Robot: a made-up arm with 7 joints. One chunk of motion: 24 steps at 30 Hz.
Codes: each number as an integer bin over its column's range. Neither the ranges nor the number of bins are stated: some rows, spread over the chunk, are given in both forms.
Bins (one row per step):
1: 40 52 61 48 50 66 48
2: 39 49 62 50 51 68 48
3: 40 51 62 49 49 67 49
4: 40 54 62 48 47 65 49
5: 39 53 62 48 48 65 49
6: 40 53 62 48 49 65 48
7: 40 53 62 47 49 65 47
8: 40 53 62 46 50 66 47
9: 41 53 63 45 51 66 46
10: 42 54 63 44 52 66 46
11: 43 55 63 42 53 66 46
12: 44 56 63 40 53 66 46
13: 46 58 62 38 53 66 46
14: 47 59 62 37 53 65 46
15: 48 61 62 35 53 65 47
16: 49 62 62 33 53 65 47
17: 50 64 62 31 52 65 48
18: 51 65 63 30 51 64 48
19: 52 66 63 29 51 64 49
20: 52 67 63 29 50 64 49
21: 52 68 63 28 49 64 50
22: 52 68 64 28 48 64 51
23: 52 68 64 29 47 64 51
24: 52 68 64 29 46 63 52
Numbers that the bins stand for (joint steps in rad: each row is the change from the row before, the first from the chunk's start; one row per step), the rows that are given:
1: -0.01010 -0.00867 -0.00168 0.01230 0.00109 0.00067 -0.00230
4: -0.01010 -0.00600 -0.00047 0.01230 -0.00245 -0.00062 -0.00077
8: -0.01010 -0.00733 -0.00047 0.00937 0.00109 0.00067 -0.00384
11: -0.00486 -0.00467 0.00073 0.00352 0.00464 0.00067 -0.00537
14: 0.00213 0.00067 -0.00047 -0.00381 0.00464 -0.00062 -0.00537
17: 0.00737 0.00733 -0.00047 -0.01260 0.00345 -0.00062 -0.00230
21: 0.01087 0.01267 0.00073 -0.01699 -0.00009 -0.00190 0.00077
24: 0.01087 0.01267 0.00193 -0.01553 -0.00364 -0.00318 0.00384
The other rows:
2: -0.01185 -0.01267 -0.00047 0.01523 0.00227 0.00323 -0.00230
3: -0.01010 -0.01000 -0.00047 0.01377 -0.00009 0.00195 -0.00077
5: -0.01185 -0.00733 -0.00047 0.01230 -0.00127 -0.00062 -0.00077
6: -0.01010 -0.00733 -0.00047 0.01230 -0.00009 -0.00062 -0.00230
7: -0.01010 -0.00733 -0.00047 0.01084 -0.00009 -0.00062 -0.00384
9: -0.00835 -0.00733 0.00073 0.00791 0.00227 0.00067 -0.00537
10: -0.00661 -0.00600 0.00073 0.00644 0.00345 0.00067 -0.00537
12: -0.00311 -0.00333 0.00073 0.00059 0.00464 0.00067 -0.00537
13: 0.00038 -0.00067 -0.00047 -0.00234 0.00464 0.00067 -0.00537
15: 0.00388 0.00333 -0.00047 -0.00674 0.00464 -0.00062 -0.00384
16: 0.00563 0.00467 -0.00047 -0.00967 0.00464 -0.00062 -0.00384
18: 0.00912 0.00867 0.00073 -0.01406 0.00227 -0.00190 -0.00230
19: 0.01087 0.01000 0.00073 -0.01553 0.00227 -0.00190 -0.00077
20: 0.01087 0.01133 0.00073 -0.01553 0.00109 -0.00190 -0.00077
22: 0.01087 0.01267 0.00193 -0.01699 -0.00127 -0.00190 0.00230
23: 0.01087 0.01267 0.00193 -0.01553 -0.00245 -0.00190 0.00230

